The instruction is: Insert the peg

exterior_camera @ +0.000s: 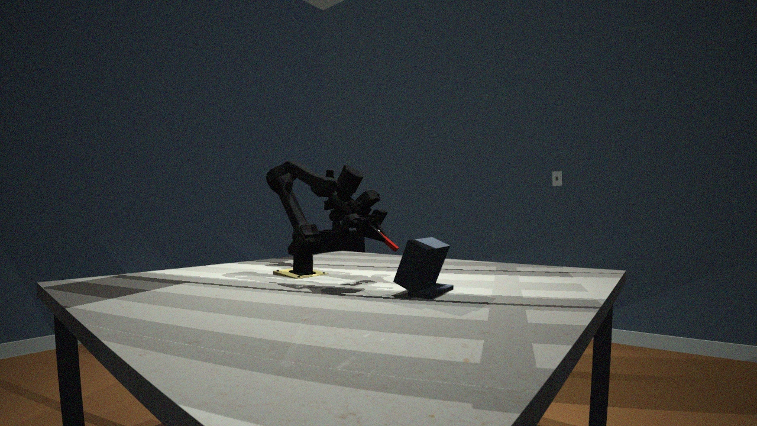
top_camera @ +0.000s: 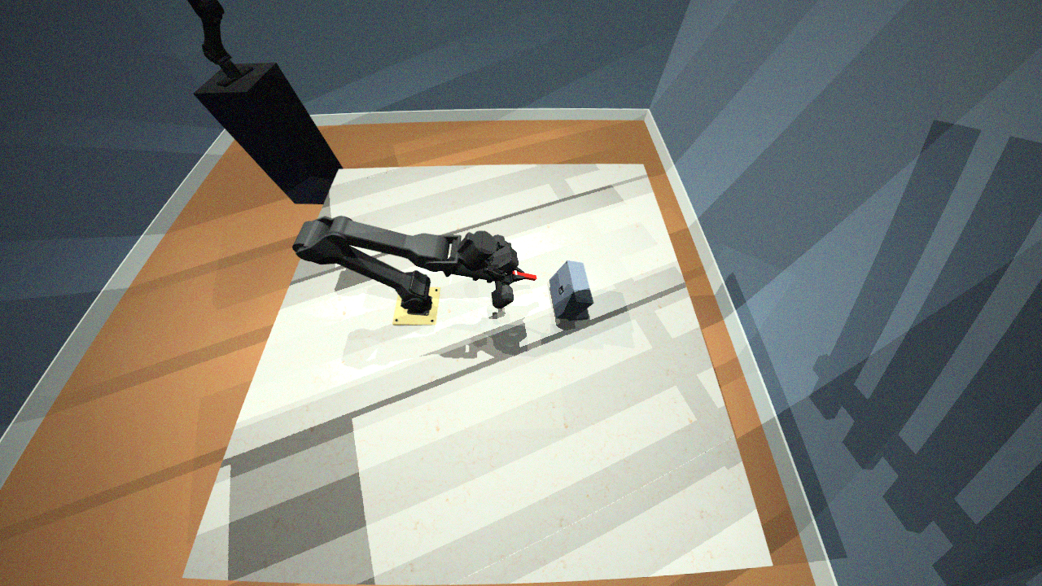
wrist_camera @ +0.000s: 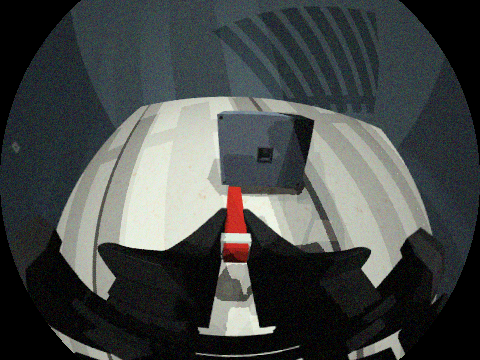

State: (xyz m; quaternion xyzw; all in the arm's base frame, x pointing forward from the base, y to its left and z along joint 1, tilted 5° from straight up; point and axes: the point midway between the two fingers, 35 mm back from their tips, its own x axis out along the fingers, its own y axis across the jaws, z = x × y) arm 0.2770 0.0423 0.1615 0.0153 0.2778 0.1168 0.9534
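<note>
Right now the sloped panel is 13 cm ahead of my gripper tip, 5 cm below it and 1 cm to the right of it. Round my gripper tip: red peg 1 cm behind, 1 cm above.
</note>
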